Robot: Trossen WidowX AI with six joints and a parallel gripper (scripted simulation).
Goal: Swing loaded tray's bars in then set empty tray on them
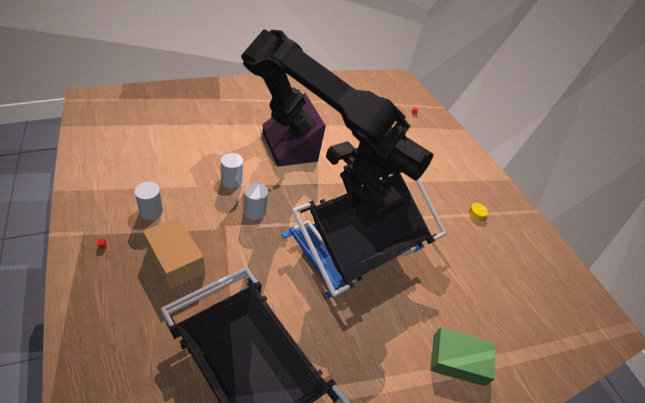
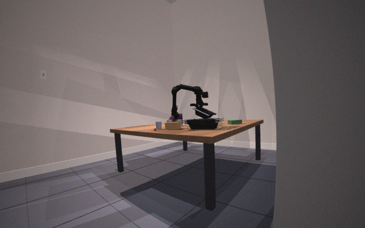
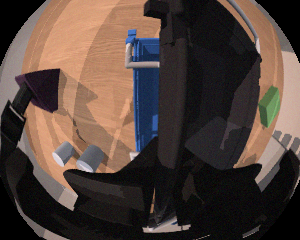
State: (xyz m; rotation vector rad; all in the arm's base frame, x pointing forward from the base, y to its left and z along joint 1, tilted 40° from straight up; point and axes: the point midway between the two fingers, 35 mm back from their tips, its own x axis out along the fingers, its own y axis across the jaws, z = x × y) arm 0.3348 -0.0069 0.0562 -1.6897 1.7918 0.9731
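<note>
The black tray lies 7 cm ahead of my gripper tip and 1 cm to the left of it. From my gripper tip the other things lie so: yellow disc (42 cm to the left, 12 cm below, 5 cm ahead); then tan box (37 cm to the right, 10 cm below, 8 cm behind); then green block (36 cm ahead, 11 cm below, 8 cm to the left).
</note>
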